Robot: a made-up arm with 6 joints. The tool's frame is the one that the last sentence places. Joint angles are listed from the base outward.
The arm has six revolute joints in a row. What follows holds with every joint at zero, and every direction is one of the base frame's.
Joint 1 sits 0.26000 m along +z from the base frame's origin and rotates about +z.
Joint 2 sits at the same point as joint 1 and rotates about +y.
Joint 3 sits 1.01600 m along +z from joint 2 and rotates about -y.
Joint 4 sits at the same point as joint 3 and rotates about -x.
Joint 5 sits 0.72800 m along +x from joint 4 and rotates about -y.
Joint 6 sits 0.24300 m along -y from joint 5 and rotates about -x.
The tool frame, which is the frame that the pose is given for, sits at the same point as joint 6; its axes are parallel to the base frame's.
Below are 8 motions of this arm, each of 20 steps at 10 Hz.
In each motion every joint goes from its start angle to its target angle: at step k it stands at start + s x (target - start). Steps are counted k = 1, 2, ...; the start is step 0. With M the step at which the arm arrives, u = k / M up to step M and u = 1 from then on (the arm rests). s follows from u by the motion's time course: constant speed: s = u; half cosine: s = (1 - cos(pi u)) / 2; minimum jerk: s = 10 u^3 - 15 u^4 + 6 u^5.
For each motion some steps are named. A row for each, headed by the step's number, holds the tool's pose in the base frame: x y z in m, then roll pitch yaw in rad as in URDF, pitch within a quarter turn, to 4 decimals.
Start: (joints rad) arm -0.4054 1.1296 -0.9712 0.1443 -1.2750 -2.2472
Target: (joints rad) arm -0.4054 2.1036 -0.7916 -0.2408 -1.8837 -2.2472
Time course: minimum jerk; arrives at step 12
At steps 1, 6, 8, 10, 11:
1: 0.4381 -0.4498 0.0451 -0.9687 -0.2363 2.8764
6: 0.2953 -0.3909 -0.2140 -0.8294 -0.9342 2.6550
8: 0.1622 -0.3306 -0.3245 -0.3255 -1.2966 2.1197
10: 0.0692 -0.2873 -0.3702 0.7207 -1.3521 1.0574
11: 0.0522 -0.2793 -0.3765 0.8952 -1.3338 0.8803

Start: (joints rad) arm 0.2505 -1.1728 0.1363 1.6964 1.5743 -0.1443
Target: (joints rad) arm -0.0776 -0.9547 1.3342 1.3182 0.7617 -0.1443
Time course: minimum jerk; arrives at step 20
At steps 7, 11, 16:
7: -1.1196 -0.1870 1.4365 -2.9655 -0.1864 1.7016
11: -1.3327 -0.0986 1.3865 2.9362 -0.4221 1.8789
16: -1.4711 0.0306 1.2658 2.5557 -0.4592 2.1792

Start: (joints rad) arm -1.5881 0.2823 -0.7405 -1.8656 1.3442 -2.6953
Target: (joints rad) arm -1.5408 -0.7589 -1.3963 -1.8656 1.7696 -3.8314
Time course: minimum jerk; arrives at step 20
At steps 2, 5, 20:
2: 0.0629 -0.4587 0.4963 -3.0169 0.3435 2.9909
5: 0.0658 -0.3875 0.5258 -2.8782 0.3147 2.9845
20: 0.0630 0.2545 0.3771 -1.5670 0.1116 2.8350

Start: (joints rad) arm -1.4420 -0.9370 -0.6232 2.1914 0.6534 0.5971
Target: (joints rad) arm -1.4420 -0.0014 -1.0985 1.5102 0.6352 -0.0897
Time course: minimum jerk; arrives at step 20
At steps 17, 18, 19, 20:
17: 0.0593 -0.5380 0.7595 -0.6693 0.7607 -0.4824
18: 0.0568 -0.5421 0.7455 -0.6235 0.7706 -0.4702
19: 0.0558 -0.5436 0.7397 -0.6046 0.7747 -0.4651
20: 0.0556 -0.5439 0.7388 -0.6016 0.7753 -0.4643

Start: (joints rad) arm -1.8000 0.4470 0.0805 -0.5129 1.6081 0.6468
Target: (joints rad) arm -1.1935 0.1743 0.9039 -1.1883 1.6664 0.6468
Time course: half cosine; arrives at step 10
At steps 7, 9, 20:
7: 0.1252 -0.9709 1.4160 1.5222 -0.4057 3.0465
9: 0.2248 -0.8592 1.5591 1.6863 -0.2366 -3.1165
20: 0.2359 -0.8414 1.5778 1.7083 -0.2150 -3.0967

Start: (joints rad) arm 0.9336 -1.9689 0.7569 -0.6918 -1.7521 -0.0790
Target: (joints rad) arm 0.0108 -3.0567 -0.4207 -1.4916 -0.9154 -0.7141
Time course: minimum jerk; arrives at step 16
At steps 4, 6, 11, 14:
4: -0.8605 -1.2159 0.2184 -0.7884 -0.6550 1.9098
6: -0.9607 -0.9675 0.0916 -0.8084 -0.6114 1.9829
11: -0.7904 -0.1959 -0.1648 -0.6181 -0.4097 2.1225
14: -0.6236 -0.0383 -0.1871 -0.4963 -0.3615 2.1462

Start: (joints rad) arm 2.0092 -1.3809 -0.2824 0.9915 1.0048 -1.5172
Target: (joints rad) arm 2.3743 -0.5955 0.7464 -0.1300 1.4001 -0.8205
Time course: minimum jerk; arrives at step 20
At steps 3, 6, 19, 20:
3: 0.4912 -0.7010 1.2125 -1.1094 -0.7608 -2.4173
6: 0.5388 -0.6398 1.3123 -1.3055 -0.7619 -2.1417
19: 0.4371 -0.0870 1.8025 -2.3519 -0.3983 -0.6301
20: 0.4365 -0.0862 1.8030 -2.3530 -0.3975 -0.6283

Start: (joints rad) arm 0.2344 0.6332 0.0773 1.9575 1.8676 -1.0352
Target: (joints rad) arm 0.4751 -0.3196 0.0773 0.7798 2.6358 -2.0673
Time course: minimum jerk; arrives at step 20
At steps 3, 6, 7, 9, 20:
3: 1.2651 0.3977 0.9221 0.1095 0.1276 2.2671
6: 1.1721 0.3778 1.0979 0.0757 0.0028 2.3068
7: 1.1143 0.3615 1.1833 0.0514 -0.0578 2.3476
9: 0.9575 0.3067 1.3622 -0.0291 -0.1713 2.4973
20: 0.3335 -0.0228 1.6635 -0.3685 0.0204 -3.0142

